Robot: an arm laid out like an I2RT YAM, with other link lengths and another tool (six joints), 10 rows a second.
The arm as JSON. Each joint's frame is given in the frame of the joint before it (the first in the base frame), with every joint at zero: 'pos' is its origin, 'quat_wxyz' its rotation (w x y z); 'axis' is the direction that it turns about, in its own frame. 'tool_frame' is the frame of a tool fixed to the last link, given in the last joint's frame.
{
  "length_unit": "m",
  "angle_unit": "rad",
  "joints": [
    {
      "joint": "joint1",
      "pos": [
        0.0,
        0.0,
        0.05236
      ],
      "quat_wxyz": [
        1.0,
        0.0,
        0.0,
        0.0
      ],
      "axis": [
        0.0,
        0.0,
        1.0
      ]
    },
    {
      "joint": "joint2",
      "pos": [
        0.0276,
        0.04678,
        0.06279
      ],
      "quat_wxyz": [
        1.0,
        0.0,
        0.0,
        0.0
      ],
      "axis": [
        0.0,
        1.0,
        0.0
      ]
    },
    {
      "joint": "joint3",
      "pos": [
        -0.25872,
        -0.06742,
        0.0
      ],
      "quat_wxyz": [
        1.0,
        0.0,
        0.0,
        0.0
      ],
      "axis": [
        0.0,
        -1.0,
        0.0
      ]
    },
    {
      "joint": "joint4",
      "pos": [
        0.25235,
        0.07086,
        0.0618
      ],
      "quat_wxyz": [
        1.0,
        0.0,
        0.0,
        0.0
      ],
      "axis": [
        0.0,
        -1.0,
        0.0
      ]
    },
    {
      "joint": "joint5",
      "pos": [
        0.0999,
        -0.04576,
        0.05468
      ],
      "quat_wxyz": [
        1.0,
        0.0,
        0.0,
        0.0
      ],
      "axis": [
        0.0,
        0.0,
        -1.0
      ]
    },
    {
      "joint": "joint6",
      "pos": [
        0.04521,
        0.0,
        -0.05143
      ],
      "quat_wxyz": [
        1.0,
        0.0,
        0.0,
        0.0
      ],
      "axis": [
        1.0,
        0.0,
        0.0
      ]
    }
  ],
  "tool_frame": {
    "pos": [
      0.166,
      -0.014,
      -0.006
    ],
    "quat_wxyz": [
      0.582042,
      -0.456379,
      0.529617,
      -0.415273
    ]
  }
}
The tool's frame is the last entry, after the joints.
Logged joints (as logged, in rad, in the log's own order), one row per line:
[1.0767, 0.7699, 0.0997, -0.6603, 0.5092, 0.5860]
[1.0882, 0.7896, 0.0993, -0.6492, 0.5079, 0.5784]
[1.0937, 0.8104, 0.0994, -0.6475, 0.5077, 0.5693]
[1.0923, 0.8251, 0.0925, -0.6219, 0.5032, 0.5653]
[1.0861, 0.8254, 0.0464, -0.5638, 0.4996, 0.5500]
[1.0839, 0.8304, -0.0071, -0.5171, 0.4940, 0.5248]
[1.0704, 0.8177, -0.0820, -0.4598, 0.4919, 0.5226]
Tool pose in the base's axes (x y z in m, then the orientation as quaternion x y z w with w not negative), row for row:
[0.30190, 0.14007, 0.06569, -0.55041, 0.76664, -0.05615, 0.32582]
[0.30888, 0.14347, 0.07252, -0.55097, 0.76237, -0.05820, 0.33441]
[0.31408, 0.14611, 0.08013, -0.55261, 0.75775, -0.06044, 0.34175]
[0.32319, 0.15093, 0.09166, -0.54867, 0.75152, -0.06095, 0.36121]
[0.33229, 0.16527, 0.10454, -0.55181, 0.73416, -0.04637, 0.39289]
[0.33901, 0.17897, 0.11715, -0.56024, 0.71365, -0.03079, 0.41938]
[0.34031, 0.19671, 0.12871, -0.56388, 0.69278, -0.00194, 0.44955]
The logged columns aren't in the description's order. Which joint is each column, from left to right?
Columns, left to right: joint2, joint3, joint5, joint4, joint1, joint6.
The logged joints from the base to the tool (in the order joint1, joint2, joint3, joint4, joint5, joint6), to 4 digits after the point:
[0.5092, 1.0767, 0.7699, -0.6603, 0.0997, 0.5860]
[0.5079, 1.0882, 0.7896, -0.6492, 0.0993, 0.5784]
[0.5077, 1.0937, 0.8104, -0.6475, 0.0994, 0.5693]
[0.5032, 1.0923, 0.8251, -0.6219, 0.0925, 0.5653]
[0.4996, 1.0861, 0.8254, -0.5638, 0.0464, 0.5500]
[0.4940, 1.0839, 0.8304, -0.5171, -0.0071, 0.5248]
[0.4919, 1.0704, 0.8177, -0.4598, -0.0820, 0.5226]

